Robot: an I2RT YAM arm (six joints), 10 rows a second.
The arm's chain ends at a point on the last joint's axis. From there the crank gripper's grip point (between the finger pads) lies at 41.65 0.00 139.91 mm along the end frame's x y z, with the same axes.
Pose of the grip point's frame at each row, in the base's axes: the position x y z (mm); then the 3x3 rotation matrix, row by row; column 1 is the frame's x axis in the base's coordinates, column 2 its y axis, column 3 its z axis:
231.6 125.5 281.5; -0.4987 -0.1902 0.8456; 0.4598 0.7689 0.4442; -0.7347 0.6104 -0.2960
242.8 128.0 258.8; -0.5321 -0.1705 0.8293; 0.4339 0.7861 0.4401; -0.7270 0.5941 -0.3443
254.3 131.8 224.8; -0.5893 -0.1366 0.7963; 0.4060 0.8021 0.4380; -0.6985 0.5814 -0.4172
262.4 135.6 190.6; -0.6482 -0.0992 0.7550; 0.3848 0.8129 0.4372; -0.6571 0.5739 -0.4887
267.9 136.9 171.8; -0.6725 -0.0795 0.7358; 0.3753 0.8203 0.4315; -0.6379 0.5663 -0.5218
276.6 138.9 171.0; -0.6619 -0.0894 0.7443; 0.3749 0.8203 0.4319; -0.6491 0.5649 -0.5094
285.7 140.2 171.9; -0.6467 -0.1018 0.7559; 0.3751 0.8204 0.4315; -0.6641 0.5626 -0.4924
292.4 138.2 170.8; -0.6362 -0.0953 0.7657; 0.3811 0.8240 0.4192; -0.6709 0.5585 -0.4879
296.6 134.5 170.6; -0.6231 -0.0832 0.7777; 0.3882 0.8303 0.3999; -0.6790 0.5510 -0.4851
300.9 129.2 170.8; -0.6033 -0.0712 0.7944; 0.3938 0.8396 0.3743; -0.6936 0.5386 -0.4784
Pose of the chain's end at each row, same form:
134.1 44.2 353.5; -0.4987 -0.1902 0.8456; 0.4598 0.7689 0.4442; -0.7347 0.6104 -0.2960
148.9 48.4 337.3; -0.5321 -0.1705 0.8293; 0.4339 0.7861 0.4401; -0.7270 0.5941 -0.3443
167.4 53.6 312.3; -0.5893 -0.1366 0.7963; 0.4060 0.8021 0.4380; -0.6985 0.5814 -0.4172
183.8 58.4 286.3; -0.6482 -0.0992 0.7550; 0.3848 0.8129 0.4372; -0.6571 0.5739 -0.4887
193.0 60.9 271.4; -0.6725 -0.0795 0.7358; 0.3753 0.8203 0.4315; -0.6379 0.5663 -0.5218
200.0 62.9 269.3; -0.6619 -0.0894 0.7443; 0.3749 0.8203 0.4319; -0.6491 0.5649 -0.5094
206.9 64.2 268.5; -0.6467 -0.1018 0.7559; 0.3751 0.8204 0.4315; -0.6641 0.5626 -0.4924
211.8 63.7 267.0; -0.6362 -0.0953 0.7657; 0.3811 0.8240 0.4192; -0.6709 0.5585 -0.4879
213.7 62.4 266.8; -0.6231 -0.0832 0.7777; 0.3882 0.8303 0.3999; -0.6790 0.5510 -0.4851
214.9 60.4 266.6; -0.6033 -0.0712 0.7944; 0.3938 0.8396 0.3743; -0.6936 0.5386 -0.4784

